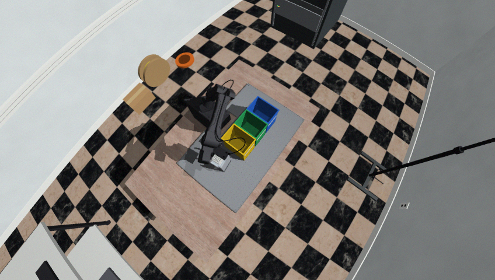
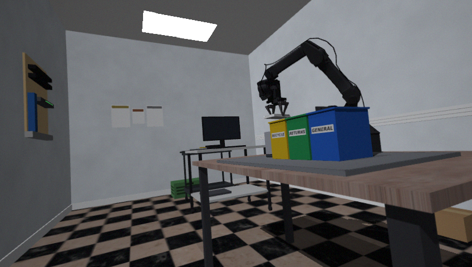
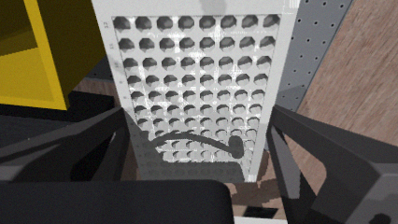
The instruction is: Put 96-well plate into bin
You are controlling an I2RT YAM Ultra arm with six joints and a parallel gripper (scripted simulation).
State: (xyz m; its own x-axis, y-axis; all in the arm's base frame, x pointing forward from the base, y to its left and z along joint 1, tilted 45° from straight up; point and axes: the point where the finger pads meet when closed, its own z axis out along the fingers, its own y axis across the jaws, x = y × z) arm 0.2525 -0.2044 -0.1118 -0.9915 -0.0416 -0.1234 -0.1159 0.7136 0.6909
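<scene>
My gripper is now 10 mm above the 96-well plate. The rest, counted from my hand: blue general bin 430 mm to the left, 140 mm below, 60 mm ahead; then green returns bin 300 mm to the left, 140 mm below, 60 mm ahead; then yellow recycle bin 170 mm to the left, 140 mm below, 50 mm ahead.
</scene>
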